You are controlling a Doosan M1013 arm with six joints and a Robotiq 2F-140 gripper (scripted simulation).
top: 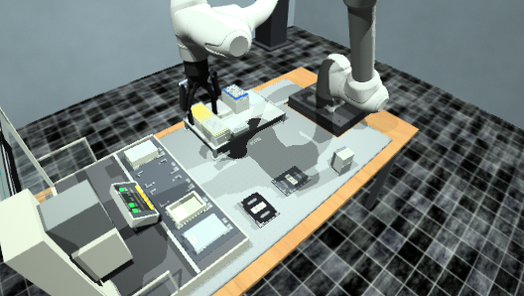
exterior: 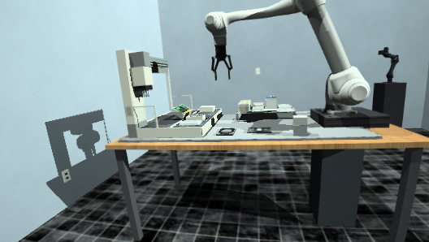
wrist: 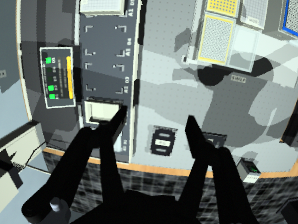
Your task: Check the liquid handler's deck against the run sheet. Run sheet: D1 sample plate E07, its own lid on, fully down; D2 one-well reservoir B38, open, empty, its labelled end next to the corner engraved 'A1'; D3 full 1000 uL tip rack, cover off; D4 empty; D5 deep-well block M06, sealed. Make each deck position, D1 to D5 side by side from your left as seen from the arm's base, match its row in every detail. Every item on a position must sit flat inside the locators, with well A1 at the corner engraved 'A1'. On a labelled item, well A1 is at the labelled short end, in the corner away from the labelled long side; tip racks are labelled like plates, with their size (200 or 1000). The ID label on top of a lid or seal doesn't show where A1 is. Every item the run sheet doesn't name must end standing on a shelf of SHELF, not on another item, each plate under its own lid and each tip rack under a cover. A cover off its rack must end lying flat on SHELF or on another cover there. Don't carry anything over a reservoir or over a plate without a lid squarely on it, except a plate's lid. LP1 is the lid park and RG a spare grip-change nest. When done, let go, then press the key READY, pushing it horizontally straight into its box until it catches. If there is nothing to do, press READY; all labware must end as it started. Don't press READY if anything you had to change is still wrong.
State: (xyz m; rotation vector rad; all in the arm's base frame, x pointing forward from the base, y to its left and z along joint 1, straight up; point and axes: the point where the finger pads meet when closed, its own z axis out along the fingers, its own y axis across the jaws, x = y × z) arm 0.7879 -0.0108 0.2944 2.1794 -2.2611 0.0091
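Right now the blue-rimmed tip rack is 370 mm behind my hand, 270 mm to the right of it and 220 mm below it. From my hand the other things lie so: clear cover 140 mm behind, 160 mm to the right, 230 mm below; then yellow-rimmed tip rack 140 mm behind, 150 mm to the right, 250 mm below; then one-well reservoir 190 mm ahead, 120 mm to the left, 280 mm below.
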